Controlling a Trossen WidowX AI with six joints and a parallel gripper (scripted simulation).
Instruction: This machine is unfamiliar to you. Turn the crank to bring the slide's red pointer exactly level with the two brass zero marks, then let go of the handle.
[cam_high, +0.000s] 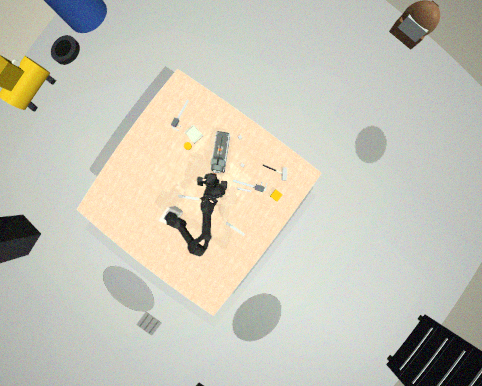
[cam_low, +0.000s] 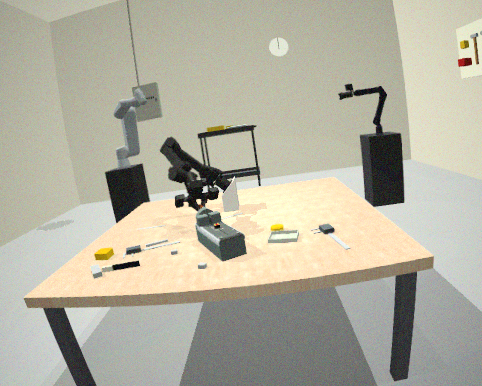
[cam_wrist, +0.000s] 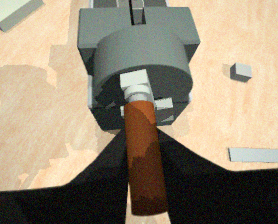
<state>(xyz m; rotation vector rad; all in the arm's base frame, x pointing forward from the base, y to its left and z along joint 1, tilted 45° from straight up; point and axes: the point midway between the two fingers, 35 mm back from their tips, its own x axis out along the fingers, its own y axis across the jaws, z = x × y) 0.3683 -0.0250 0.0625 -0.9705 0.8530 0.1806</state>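
Now: the crank 10 mm above my gripper tip. The rest, counted from my gripper tip: red pointer (150 mm ahead, 80 mm to the left, 10 mm below); then brown crank handle (20 mm above, 10 mm to the right, 10 mm behind); then yellow disc (290 mm to the left, 80 mm below, 30 mm ahead).
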